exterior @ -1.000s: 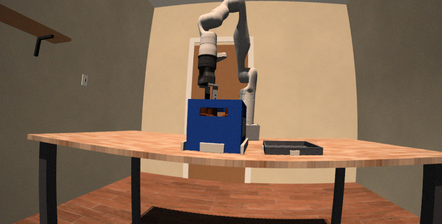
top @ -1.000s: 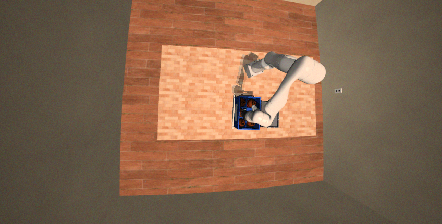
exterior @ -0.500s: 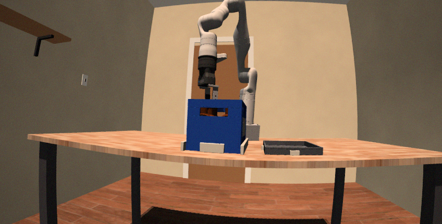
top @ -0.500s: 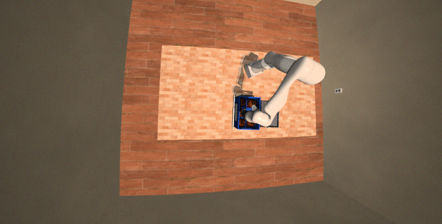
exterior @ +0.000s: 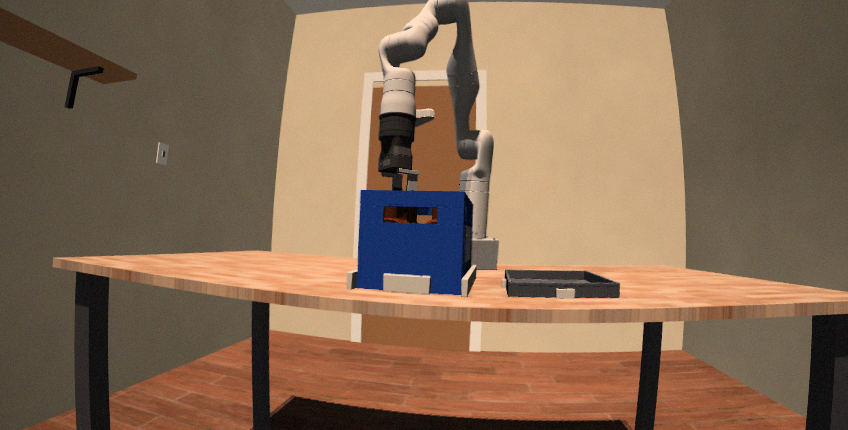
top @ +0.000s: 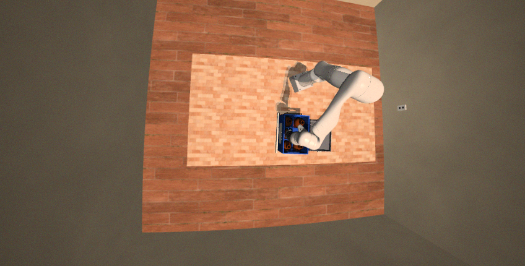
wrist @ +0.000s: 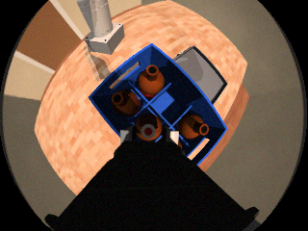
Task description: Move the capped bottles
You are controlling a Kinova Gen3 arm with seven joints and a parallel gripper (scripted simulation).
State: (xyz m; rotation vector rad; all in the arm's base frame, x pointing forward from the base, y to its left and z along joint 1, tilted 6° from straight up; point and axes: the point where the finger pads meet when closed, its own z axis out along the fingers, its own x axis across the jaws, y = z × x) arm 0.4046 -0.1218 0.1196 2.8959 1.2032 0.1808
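My gripper is now 90 mm above the glass bottle. From my hand the other things lie so: blue crate: 100 mm below, 40 mm to the left; then grey tray: 310 mm to the left, 170 mm below.
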